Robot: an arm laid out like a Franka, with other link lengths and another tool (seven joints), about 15 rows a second.
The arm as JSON. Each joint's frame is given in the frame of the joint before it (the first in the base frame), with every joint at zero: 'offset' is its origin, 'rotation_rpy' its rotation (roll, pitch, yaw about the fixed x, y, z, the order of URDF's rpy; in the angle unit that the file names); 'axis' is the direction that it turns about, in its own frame. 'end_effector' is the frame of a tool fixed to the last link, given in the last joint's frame.
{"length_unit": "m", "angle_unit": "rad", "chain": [
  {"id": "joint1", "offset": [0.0, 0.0, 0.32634], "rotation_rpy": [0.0, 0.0, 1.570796], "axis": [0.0, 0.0, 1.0]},
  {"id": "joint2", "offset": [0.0, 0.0, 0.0], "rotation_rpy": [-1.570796, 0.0, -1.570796], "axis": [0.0, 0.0, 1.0]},
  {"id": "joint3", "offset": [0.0, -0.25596, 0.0], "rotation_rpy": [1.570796, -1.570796, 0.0], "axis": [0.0, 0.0, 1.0]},
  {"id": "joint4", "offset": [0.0, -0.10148, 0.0], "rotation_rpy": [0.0, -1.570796, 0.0], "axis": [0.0, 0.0, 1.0]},
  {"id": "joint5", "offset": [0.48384, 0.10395, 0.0], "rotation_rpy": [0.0, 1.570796, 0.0], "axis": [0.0, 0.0, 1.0]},
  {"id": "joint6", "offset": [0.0, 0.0, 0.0], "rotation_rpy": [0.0, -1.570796, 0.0], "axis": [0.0, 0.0, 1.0]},
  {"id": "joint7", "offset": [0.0, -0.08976, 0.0], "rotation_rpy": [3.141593, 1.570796, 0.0], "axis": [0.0, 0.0, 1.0]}
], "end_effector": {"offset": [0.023, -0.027, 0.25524], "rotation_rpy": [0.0, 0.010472, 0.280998]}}
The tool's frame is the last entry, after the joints.
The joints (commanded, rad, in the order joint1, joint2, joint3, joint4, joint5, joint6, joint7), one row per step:
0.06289, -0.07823, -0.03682, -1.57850, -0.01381, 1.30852, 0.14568
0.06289, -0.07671, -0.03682, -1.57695, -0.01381, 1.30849, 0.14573
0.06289, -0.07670, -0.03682, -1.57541, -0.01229, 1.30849, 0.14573
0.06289, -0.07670, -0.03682, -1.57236, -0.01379, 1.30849, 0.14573
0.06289, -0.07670, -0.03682, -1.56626, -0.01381, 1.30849, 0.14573
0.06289, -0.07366, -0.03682, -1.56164, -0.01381, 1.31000, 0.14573
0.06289, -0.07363, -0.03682, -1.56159, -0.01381, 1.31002, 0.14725
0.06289, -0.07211, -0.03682, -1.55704, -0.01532, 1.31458, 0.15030
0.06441, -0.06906, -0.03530, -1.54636, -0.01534, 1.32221, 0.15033
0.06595, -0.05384, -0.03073, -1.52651, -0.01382, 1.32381, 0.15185
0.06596, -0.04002, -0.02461, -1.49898, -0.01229, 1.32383, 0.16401
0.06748, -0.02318, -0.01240, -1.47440, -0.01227, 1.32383, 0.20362
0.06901, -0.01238, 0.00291, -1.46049, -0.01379, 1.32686, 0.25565
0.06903, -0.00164, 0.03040, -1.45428, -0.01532, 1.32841, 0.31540
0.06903, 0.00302, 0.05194, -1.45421, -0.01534, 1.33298, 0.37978
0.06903, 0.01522, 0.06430, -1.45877, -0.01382, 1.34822, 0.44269
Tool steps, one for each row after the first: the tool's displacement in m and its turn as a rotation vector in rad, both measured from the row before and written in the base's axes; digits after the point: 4 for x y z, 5 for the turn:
0.0004, 0.0000, -0.0001, -0.00007, 0.00000, -0.00005
0.0002, 0.0004, 0.0008, 0.00156, -0.00149, 0.00010
0.0004, -0.0004, 0.0015, -0.00142, -0.00309, -0.00012
0.0007, 0.0000, 0.0030, 0.00014, -0.00610, -0.00002
0.0014, 0.0000, 0.0006, -0.00003, -0.00309, 0.00000
0.0001, 0.0000, 0.0000, -0.00027, -0.00006, -0.00150
0.0020, -0.0003, 0.0014, -0.00189, -0.00768, -0.00309
0.0036, 0.0019, 0.0037, 0.00017, -0.01527, 0.00307
0.0047, 0.0043, 0.0011, 0.00070, -0.00625, 0.00472
0.0051, 0.0046, 0.0056, -0.00034, -0.01390, -0.00579
0.0055, 0.0094, 0.0022, -0.00546, -0.00847, -0.02556
0.0042, 0.0112, 0.0004, -0.00784, -0.00730, -0.03493
0.0023, 0.0177, -0.0036, -0.00900, 0.00137, -0.03195
0.0017, 0.0145, -0.0029, -0.00765, -0.00179, -0.04227
0.0057, 0.0097, -0.0094, -0.00557, -0.00007, -0.04968

